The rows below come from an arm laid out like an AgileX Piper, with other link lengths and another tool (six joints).
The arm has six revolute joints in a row. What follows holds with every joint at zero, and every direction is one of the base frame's.
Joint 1 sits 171 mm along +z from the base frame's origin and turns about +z.
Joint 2 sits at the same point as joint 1 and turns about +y.
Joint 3 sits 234.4 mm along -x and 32.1 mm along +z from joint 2 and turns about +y.
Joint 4 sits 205.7 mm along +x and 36.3 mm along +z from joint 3 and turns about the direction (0.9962, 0, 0.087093).
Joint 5 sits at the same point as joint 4 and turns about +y.
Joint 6 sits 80.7 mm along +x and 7.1 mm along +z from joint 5 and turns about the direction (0.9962, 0, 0.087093).
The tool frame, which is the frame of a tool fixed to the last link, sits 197.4 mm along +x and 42 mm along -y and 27.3 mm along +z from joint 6; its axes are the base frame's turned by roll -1.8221, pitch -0.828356 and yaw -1.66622 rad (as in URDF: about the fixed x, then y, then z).
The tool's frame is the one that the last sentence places.
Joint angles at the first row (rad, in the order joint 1, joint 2, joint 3, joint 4, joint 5, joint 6):
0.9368, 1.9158, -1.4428, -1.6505, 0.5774, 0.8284
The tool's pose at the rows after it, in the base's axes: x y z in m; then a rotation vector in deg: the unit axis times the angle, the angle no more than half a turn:
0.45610 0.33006 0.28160 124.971 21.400 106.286
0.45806 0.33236 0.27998 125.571 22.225 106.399
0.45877 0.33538 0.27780 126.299 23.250 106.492
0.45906 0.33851 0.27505 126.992 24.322 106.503
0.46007 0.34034 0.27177 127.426 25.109 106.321
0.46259 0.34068 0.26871 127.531 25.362 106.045
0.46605 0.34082 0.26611 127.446 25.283 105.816
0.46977 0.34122 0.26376 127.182 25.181 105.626
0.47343 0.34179 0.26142 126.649 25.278 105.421
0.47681 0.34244 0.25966 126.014 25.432 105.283
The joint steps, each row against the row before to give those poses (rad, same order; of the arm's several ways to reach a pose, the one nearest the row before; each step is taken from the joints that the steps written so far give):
-0.0125, 0.0083, -0.0130, -0.0008, -0.0189, -0.0066
-0.0109, 0.0041, -0.0056, -0.0011, -0.0249, -0.0022
-0.0087, 0.0023, -0.0019, -0.0014, -0.0257, -0.0006
-0.0071, 0.0028, -0.0009, -0.0016, -0.0237, -0.0003
-0.0067, 0.0056, -0.0018, -0.0016, -0.0166, -0.0006
-0.0065, 0.0102, -0.0067, -0.0015, -0.0074, -0.0007
-0.0056, 0.0146, -0.0125, -0.0014, -0.0020, -0.0006
-0.0045, 0.0170, -0.0159, -0.0009, 0.0009, -0.0029
-0.0036, 0.0178, -0.0167, -0.0004, 0.0028, -0.0075
-0.0030, 0.0167, -0.0165, -0.0004, 0.0035, -0.0090

